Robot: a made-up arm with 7 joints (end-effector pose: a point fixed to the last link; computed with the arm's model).
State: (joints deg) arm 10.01 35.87 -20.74 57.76 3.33 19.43 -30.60
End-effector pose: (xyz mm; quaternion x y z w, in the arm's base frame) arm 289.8 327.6 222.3 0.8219 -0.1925 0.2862 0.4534
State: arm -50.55 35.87 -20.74 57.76 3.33 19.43 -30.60
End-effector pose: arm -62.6 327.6 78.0 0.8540 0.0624 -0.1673 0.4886
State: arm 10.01 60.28 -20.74 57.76 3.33 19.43 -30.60
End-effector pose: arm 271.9 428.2 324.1 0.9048 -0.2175 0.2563 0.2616
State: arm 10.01 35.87 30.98 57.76 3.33 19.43 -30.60
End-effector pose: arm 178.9 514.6 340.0 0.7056 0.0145 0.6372 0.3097
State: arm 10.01 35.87 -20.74 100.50 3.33 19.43 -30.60
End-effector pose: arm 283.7 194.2 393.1 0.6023 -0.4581 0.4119 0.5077
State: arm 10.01 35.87 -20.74 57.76 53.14 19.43 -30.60
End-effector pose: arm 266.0 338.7 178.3 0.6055 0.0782 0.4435 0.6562
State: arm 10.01 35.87 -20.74 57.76 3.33 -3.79 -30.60
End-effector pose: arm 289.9 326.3 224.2 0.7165 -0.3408 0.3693 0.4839
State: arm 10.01 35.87 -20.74 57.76 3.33 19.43 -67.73
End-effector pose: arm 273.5 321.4 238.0 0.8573 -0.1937 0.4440 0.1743
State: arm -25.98 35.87 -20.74 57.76 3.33 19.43 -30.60
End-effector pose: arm 97.7 327.6 90.0 0.8701 -0.0430 0.0183 0.4907
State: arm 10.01 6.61 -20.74 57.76 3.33 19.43 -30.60
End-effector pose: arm 299.6 164.6 167.3 0.6740 -0.1512 0.3049 0.6557
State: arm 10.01 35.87 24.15 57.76 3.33 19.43 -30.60
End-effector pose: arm 204.3 494.7 329.9 0.7298 -0.0136 0.5969 0.3330
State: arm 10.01 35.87 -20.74 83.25 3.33 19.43 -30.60
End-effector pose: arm 305.2 243.5 321.9 0.7029 -0.3566 0.3672 0.4940
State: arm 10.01 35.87 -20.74 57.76 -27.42 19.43 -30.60
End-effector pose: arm 300.5 302.0 238.8 0.8806 -0.3448 0.1601 0.2830
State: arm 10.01 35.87 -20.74 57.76 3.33 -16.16 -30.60
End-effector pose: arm 289.5 325.7 225.3 0.6481 -0.4144 0.4076 0.4920
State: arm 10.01 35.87 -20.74 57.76 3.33 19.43 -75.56
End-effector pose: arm 269.8 318.7 240.0 0.8533 -0.1913 0.4718 0.1121
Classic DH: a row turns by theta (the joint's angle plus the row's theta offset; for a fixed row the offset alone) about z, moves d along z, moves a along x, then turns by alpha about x. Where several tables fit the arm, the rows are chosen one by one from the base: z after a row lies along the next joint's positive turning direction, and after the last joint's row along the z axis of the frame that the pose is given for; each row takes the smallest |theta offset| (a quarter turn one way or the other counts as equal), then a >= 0, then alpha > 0; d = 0 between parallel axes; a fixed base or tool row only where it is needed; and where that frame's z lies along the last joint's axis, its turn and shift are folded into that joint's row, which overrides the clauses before.
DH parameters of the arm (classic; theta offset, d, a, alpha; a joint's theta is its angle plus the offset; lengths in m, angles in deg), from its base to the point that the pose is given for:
base (fixed): 0 0.452 -0.01 90
joint 1: 90 -0.139 0.006 90
joint 2: -90 -0.027 0.01 -90
joint 3: -90 -0.201 0.01 90
joint 4: 0 -0.017 0.025 -90
joint 5: 0 -0.291 -0.001 -90
joint 6: -90 0.026 0.007 90
joint 7: 13.56 -0.0184 -0.0216 117.21
tool (fixed): -103.33 -0.0336 0 0

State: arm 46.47 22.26 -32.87 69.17 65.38 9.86 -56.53
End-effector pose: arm 381.6 178.0 380.1 0.3600 -0.0743 0.6343 0.6801
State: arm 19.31 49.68 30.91 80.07 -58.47 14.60 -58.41
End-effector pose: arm 168.1 399.3 568.1 -0.6931 0.3033 -0.4988 0.4228
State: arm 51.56 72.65 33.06 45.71 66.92 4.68 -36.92
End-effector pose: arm 41.6 592.9 557.7 -0.0070 -0.1045 0.9733 0.2044
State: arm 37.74 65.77 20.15 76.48 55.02 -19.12 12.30
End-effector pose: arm 162.3 461.4 638.9 0.1751 -0.7029 0.6106 0.3201
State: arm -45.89 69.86 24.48 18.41 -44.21 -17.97 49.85
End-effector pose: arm 10.7 630.1 327.1 0.6623 0.2665 -0.4543 0.5329
